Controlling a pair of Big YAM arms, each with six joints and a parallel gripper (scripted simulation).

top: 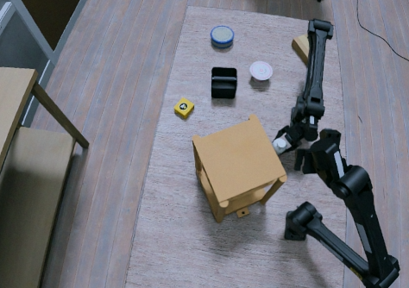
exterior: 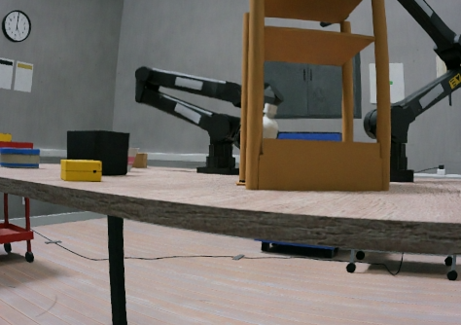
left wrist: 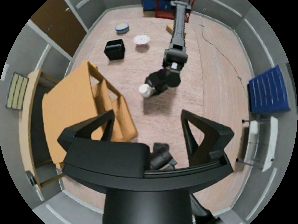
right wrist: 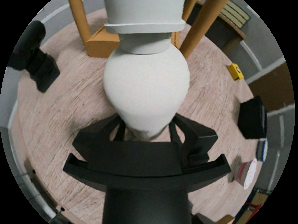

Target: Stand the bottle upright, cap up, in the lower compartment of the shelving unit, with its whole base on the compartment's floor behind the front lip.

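The white bottle lies 6 cm above my right hand and 2 cm to the left of it. The rest, counted from my right hand: shelving unit: 18 cm to the left, 18 cm ahead, 13 cm above; then black bin: 30 cm to the right, 27 cm ahead, 1 cm below.
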